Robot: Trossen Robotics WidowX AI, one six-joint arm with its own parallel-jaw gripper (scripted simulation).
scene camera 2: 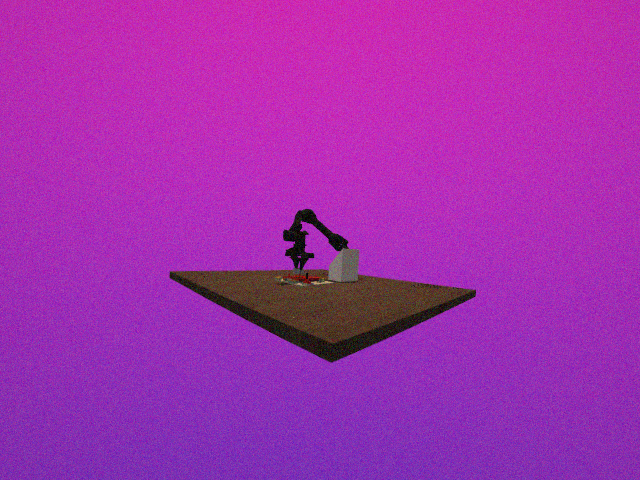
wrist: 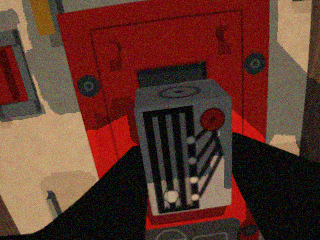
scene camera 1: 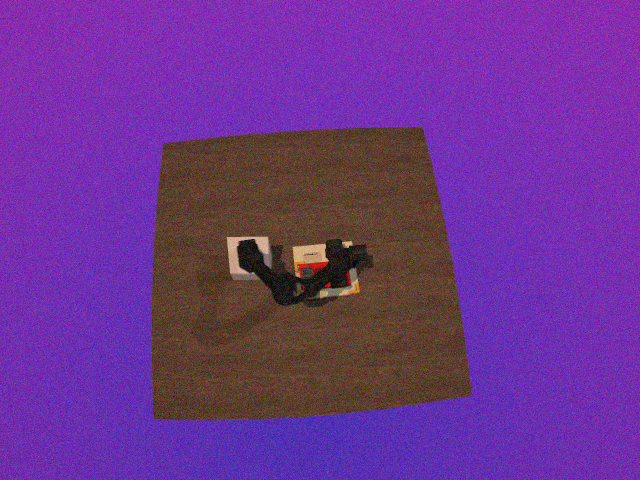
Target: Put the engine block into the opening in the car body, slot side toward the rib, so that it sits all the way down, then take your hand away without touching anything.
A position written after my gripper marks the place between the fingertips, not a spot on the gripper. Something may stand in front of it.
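There is a red car body [wrist: 110, 56] here. There is an engine block [wrist: 185, 129] too, and it is held in my gripper [wrist: 184, 149].
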